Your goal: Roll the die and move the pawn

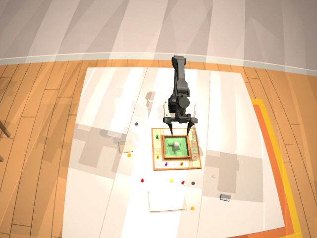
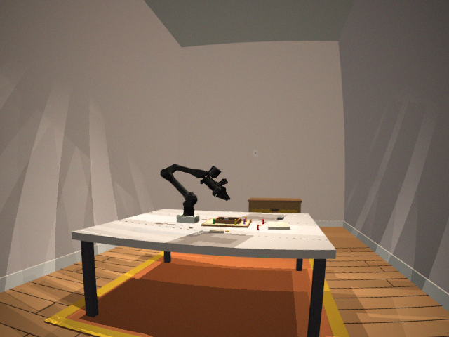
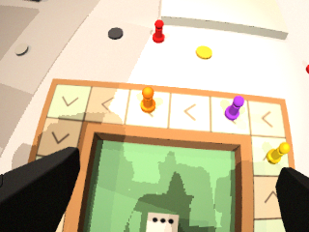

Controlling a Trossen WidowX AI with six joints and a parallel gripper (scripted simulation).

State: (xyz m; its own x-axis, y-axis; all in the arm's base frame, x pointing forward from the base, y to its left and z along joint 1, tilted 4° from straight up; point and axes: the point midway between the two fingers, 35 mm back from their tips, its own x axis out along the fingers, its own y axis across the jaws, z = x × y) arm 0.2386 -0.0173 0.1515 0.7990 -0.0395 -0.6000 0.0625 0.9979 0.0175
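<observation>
The orange pawn lies 13 cm below my gripper tip, 11 cm ahead of it and 2 cm to the left of it. Round my gripper tip: green tray: 15 cm below; then white die: 13 cm below, 2 cm behind; then purple pawn: 13 cm below, 11 cm ahead, 7 cm to the right.
</observation>
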